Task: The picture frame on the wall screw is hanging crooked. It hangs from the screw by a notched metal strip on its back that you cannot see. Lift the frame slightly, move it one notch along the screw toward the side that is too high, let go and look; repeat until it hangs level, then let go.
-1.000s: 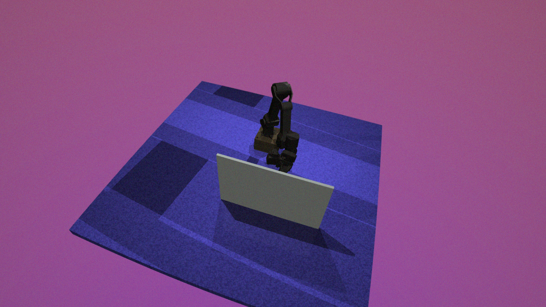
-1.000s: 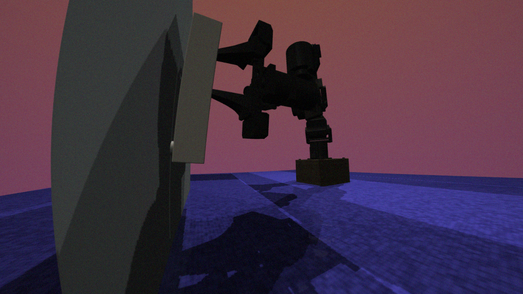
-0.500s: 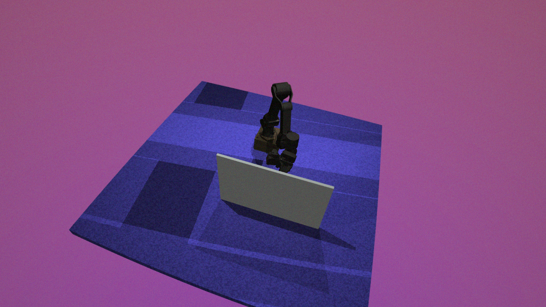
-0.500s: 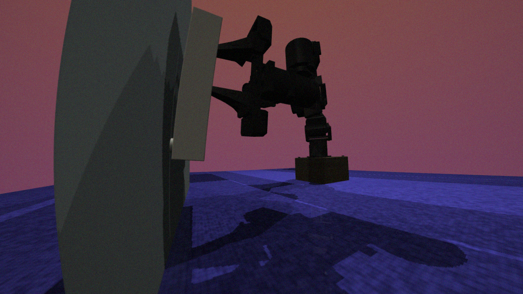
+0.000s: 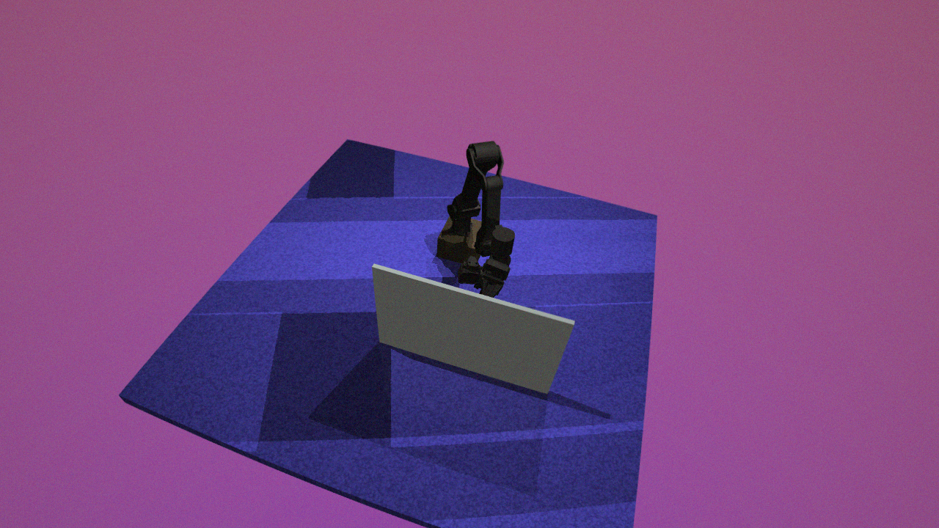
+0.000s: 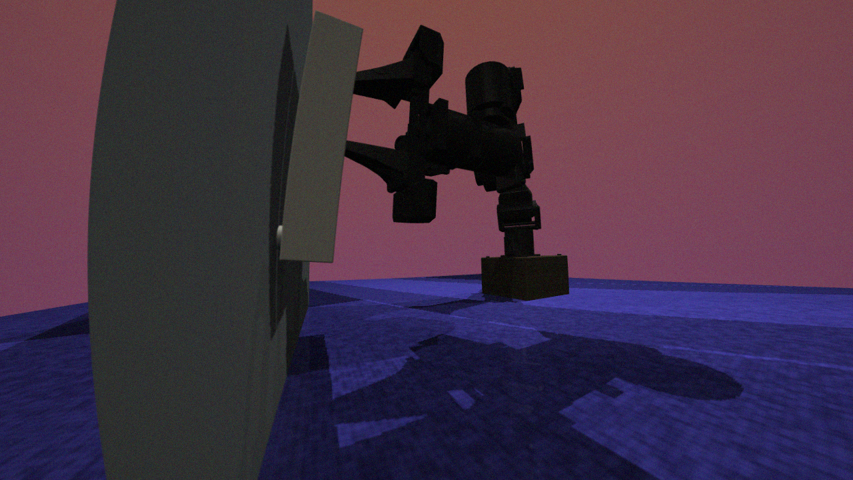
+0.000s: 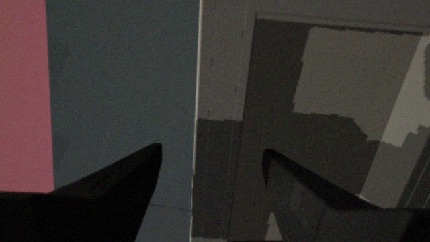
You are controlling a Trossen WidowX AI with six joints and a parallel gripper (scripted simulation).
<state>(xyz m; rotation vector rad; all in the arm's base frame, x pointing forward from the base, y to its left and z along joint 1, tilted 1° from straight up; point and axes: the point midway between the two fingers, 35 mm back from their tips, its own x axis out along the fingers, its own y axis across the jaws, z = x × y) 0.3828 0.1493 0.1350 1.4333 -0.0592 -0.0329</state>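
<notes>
The beige picture frame lies 1 cm ahead of my gripper tip, 1 cm to the right of it and 5 cm below it. Also, from my gripper tip: grey wall panel 2 cm ahead, 2 cm to the right, 6 cm below.
</notes>
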